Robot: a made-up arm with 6 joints. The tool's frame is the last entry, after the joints. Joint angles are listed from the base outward.
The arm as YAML. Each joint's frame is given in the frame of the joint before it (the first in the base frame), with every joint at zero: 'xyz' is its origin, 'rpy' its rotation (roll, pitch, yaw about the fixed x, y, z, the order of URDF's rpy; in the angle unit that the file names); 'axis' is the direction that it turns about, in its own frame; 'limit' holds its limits. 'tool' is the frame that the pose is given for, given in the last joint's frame.
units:
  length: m
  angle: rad
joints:
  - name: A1
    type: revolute
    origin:
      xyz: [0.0, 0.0, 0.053]
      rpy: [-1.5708, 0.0, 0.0]
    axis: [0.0, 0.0, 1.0]
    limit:
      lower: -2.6
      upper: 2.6
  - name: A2
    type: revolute
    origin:
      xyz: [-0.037, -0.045, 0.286]
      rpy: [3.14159, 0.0, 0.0]
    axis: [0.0, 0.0, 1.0]
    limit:
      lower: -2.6
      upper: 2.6
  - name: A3
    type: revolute
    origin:
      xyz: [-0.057, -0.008, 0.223]
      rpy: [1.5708, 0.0, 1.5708]
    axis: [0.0, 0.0, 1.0]
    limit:
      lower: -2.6
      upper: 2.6
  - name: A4
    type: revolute
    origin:
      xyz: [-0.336, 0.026, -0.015]
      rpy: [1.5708, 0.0, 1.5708]
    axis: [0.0, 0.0, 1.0]
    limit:
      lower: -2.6
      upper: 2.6
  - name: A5
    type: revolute
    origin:
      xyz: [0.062, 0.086, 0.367]
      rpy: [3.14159, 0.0, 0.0]
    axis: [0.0, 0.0, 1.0]
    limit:
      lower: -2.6
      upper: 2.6
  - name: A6
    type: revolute
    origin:
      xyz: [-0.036, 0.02, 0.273]
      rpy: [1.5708, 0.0, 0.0]
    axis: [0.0, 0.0, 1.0]
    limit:
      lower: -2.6
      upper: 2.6
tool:
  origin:
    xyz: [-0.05, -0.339, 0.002]
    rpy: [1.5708, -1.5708, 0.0]
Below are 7 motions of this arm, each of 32 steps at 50 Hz.
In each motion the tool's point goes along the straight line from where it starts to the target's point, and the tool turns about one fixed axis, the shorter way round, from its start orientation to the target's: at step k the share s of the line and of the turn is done. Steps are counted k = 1, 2, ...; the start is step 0. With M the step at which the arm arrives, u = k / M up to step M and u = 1 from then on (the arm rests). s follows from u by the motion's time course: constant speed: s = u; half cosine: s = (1 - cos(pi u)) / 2; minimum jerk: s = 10 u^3 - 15 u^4 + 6 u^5.
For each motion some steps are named. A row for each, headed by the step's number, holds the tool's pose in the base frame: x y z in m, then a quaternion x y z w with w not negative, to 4 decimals.
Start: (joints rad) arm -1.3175 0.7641 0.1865 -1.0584 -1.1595 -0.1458
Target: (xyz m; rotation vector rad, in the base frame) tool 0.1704 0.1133 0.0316 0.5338 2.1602 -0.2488
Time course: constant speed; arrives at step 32
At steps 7, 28, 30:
7: -0.0123 0.0622 -0.0788 -0.0826 -0.9472 0.0615 0.3038
28: 0.1412 0.1051 0.0139 0.2004 0.9194 -0.0975 0.3240
30: 0.1558 0.1092 0.0228 0.2079 0.8955 -0.0989 0.3808

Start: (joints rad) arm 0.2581 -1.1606 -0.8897 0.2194 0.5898 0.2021
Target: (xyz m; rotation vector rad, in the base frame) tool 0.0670 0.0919 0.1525 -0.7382 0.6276 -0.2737
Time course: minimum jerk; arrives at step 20
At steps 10, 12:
10: 0.0672 0.1020 0.1288 -0.3591 0.4217 -0.0176 0.8324
12: 0.0671 0.0983 0.1374 -0.3583 0.3788 -0.0593 0.8512

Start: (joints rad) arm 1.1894 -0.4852 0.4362 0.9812 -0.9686 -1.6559
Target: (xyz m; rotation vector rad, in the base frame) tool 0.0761 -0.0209 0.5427 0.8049 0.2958 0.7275
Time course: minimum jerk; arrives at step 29
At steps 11, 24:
11: -0.1915 0.0439 0.4754 0.1787 -0.0597 0.4768 0.8586
24: 0.0616 -0.0174 0.5390 0.3714 0.1296 0.3530 0.8489

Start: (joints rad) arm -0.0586 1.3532 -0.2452 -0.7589 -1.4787 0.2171
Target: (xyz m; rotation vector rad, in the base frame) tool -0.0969 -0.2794 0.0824 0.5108 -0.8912 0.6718
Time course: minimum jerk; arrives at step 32
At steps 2, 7, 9, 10, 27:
2: -0.1707 -0.0425 0.0424 -0.2314 -0.5456 0.2526 0.7649
7: -0.1654 -0.0594 0.0452 -0.1983 -0.5407 0.2594 0.7753
9: -0.1606 -0.0750 0.0479 -0.1675 -0.5356 0.2654 0.7840
10: -0.1575 -0.0847 0.0495 -0.1483 -0.5321 0.2689 0.7890
27: -0.0991 -0.2723 0.0812 0.2259 -0.4237 0.3144 0.8189

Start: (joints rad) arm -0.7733 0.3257 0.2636 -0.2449 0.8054 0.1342
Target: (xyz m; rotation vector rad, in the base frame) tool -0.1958 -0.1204 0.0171 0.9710 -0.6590 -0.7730
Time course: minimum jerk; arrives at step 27
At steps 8, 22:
8: -0.1241 -0.0461 0.0964 0.4137 -0.3979 -0.3406 0.7446
22: -0.1918 -0.1162 0.0215 0.4448 -0.3085 -0.3547 0.7623

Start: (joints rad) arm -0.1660 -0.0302 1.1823 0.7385 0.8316 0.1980
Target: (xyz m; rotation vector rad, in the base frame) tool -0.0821 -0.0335 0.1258 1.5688 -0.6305 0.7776
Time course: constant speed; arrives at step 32
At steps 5, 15, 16, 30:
5: -0.0396 -0.0284 0.1283 0.6523 -0.0697 0.0560 0.7527
15: -0.0554 -0.0303 0.1274 0.6724 -0.1473 0.1625 0.7069
16: -0.0569 -0.0305 0.1273 0.6737 -0.1549 0.1730 0.7015
30: -0.0790 -0.0331 0.1260 0.6776 -0.2577 0.3156 0.6122

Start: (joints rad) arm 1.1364 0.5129 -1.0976 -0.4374 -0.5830 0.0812
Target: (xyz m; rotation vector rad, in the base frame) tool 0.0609 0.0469 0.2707 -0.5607 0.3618 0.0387
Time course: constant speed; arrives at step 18
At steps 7, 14, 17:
7: 0.0495 0.0934 0.2330 -0.3822 0.2588 0.1349 0.8768
14: 0.0568 0.0638 0.2570 -0.3154 0.2080 0.0614 0.9238
17: 0.0599 0.0511 0.2673 -0.2854 0.1852 0.0296 0.9399

